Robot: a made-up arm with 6 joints.
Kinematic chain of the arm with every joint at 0, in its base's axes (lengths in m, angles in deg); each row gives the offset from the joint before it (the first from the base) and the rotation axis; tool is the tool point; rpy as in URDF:
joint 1: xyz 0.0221 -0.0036 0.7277 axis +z
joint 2: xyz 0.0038 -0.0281 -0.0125 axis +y
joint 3: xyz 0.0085 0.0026 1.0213 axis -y
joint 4: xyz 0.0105 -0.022 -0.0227 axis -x
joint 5: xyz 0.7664 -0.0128 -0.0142 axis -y
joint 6: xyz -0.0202 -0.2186 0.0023 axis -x
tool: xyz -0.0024 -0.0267 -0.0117 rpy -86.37 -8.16 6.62
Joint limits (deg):
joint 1: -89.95..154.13
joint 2: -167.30..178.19
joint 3: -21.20..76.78
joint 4: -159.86..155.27
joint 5: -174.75..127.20
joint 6: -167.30..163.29
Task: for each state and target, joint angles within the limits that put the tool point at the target. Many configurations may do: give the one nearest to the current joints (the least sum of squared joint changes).
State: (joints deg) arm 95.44 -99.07 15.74 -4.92 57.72 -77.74
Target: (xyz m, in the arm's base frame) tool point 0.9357 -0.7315 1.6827
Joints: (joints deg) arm 127.96 -79.88 25.41 -1.21 59.00 -76.67
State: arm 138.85 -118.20 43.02 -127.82 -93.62 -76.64
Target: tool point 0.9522 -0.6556 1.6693
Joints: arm 148.54 -80.18 35.59 -124.11 -94.64 -76.50
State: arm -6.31 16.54 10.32 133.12 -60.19 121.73
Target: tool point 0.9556 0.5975 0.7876
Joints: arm 24.10 41.91 -21.20 155.21 -58.22 122.41
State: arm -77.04 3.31 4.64 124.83 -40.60 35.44
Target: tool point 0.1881 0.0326 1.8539
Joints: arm -76.31 -42.05 -21.20 145.41 -28.06 64.15
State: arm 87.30 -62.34 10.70 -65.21 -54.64 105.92
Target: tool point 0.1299 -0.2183 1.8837
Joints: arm 81.86 -53.38 5.62 -73.10 -55.18 105.93
